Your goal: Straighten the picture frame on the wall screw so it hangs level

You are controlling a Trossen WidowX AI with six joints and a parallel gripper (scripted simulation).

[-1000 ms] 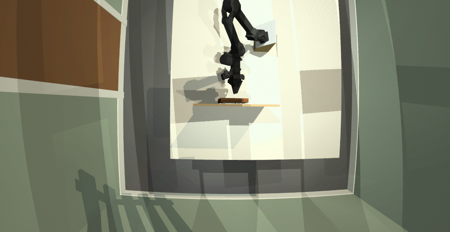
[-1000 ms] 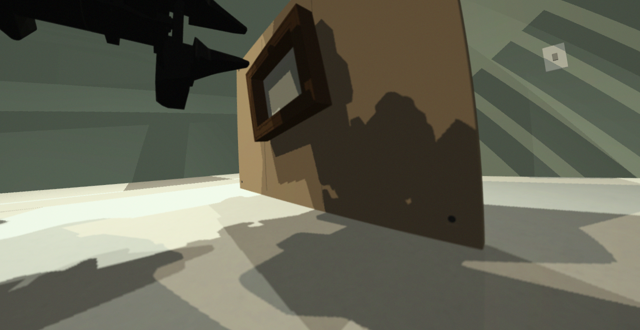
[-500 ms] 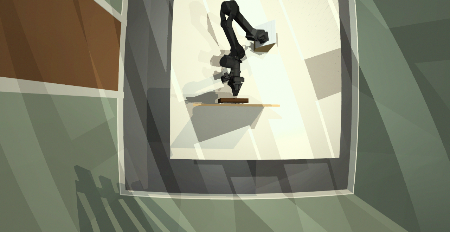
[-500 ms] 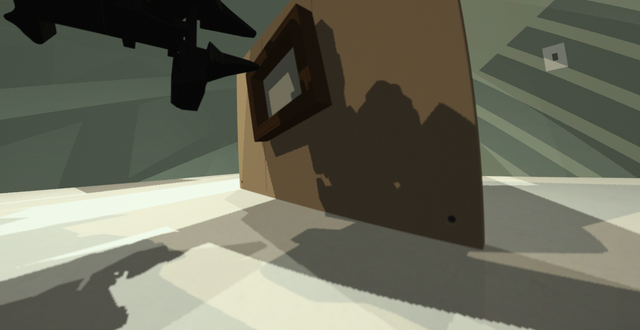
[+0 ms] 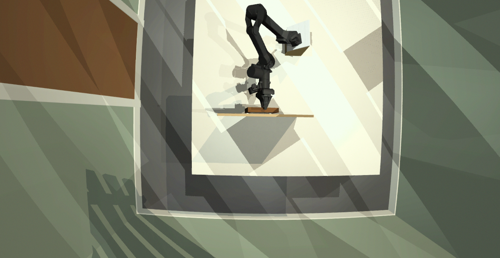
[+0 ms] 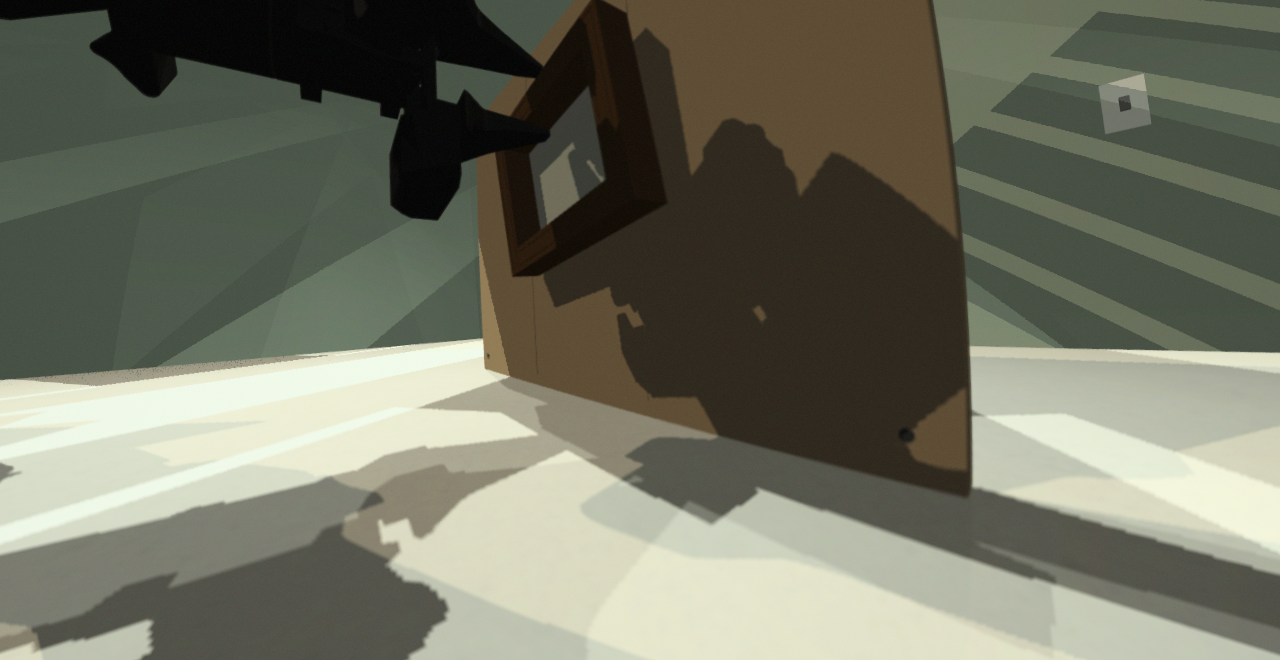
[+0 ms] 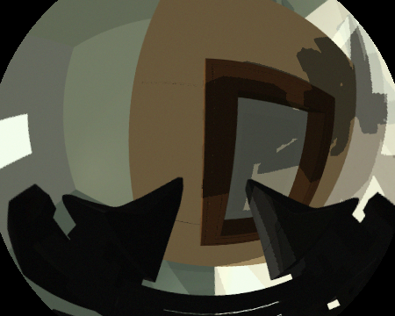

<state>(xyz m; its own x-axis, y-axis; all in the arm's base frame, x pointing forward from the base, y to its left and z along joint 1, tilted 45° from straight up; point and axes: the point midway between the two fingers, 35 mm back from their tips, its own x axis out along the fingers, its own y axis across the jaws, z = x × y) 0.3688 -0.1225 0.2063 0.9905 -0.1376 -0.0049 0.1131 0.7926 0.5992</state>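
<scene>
Now: gripper tip 5 cm above the picture frame, 1 cm to the left of it and 1 cm short of it. From my gripper tip the other things lie so: tan wall panel (7 cm below, 2 cm ahead).
</scene>
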